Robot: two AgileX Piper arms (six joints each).
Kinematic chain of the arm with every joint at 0, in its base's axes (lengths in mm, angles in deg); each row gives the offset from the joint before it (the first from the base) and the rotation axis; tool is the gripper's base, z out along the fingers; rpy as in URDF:
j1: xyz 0 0 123 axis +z
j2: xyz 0 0 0 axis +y
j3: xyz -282.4 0 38.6 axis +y
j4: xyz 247.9 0 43.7 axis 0.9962 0 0.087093
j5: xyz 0 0 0 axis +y
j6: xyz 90.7 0 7.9 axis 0.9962 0 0.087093
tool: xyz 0 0 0 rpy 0 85 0
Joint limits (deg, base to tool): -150..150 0..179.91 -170..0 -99.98..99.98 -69.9..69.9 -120..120
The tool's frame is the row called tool.
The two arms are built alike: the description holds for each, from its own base.
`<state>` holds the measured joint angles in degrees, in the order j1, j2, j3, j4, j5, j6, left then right.
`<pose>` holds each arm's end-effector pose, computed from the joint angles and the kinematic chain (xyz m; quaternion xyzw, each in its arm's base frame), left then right.
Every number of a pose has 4 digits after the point. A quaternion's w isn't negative.
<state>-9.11 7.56 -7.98 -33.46 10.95 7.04 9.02 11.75 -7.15 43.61 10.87 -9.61</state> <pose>0.0607 -0.0194 0.2380 -0.0712 0.7263 -0.2420 0.6395 0.0687 0.0229 0.2301 0.1170 0.7424 0.2841 0.5953</pose>
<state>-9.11 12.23 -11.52 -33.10 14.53 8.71 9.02 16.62 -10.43 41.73 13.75 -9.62</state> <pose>0.0671 -0.0234 0.2487 -0.0499 0.7524 -0.2338 0.6138 0.0764 0.0267 0.2395 0.0999 0.7673 0.2749 0.5707</pose>
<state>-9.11 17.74 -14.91 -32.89 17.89 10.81 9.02 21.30 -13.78 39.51 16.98 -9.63</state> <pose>0.0766 -0.0277 0.2570 -0.0276 0.7811 -0.2234 0.5824 0.0847 0.0306 0.2481 0.0798 0.7920 0.2643 0.5446</pose>
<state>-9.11 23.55 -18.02 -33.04 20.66 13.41 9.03 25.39 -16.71 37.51 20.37 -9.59</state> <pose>0.0885 -0.0319 0.2631 -0.0053 0.8076 -0.2126 0.5501 0.0924 0.0342 0.2542 0.0609 0.8150 0.2554 0.5166</pose>
